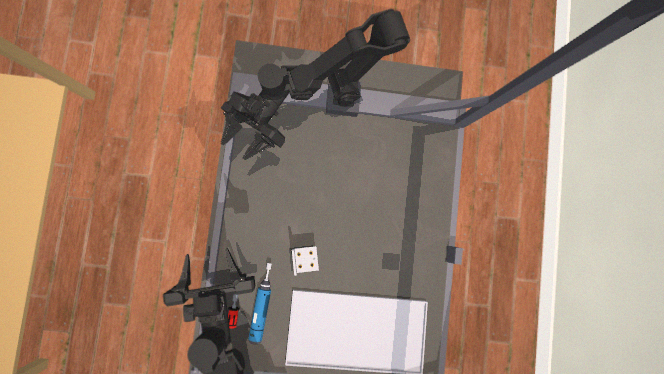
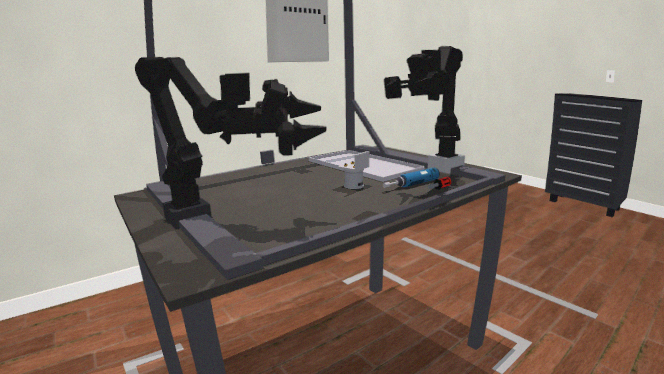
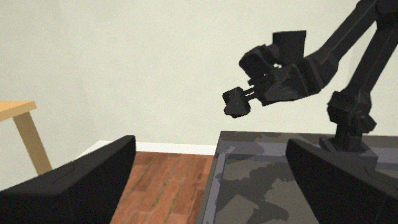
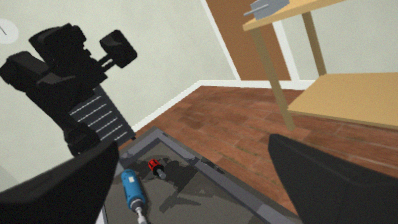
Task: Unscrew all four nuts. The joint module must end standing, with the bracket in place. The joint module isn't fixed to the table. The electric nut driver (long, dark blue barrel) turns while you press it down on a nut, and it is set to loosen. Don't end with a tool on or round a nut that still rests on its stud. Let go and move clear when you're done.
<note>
I see my left gripper [image 1: 207, 251], my right gripper [image 2: 323, 118], a blue electric nut driver [image 1: 263, 294] and a white tray [image 1: 323, 325].
The white tray is seen too in image 2 [image 2: 381, 166]. My left gripper is seen too in image 2 [image 2: 401, 85], in image 3 [image 3: 212, 144] and in image 4 [image 4: 102, 62]. My right gripper shows as well in image 1 [image 1: 232, 151], in image 3 [image 3: 243, 106] and in image 4 [image 4: 194, 144]. Image 3 misses the blue electric nut driver: it is out of frame. Image 3 does not show the white tray: it is out of frame.
</note>
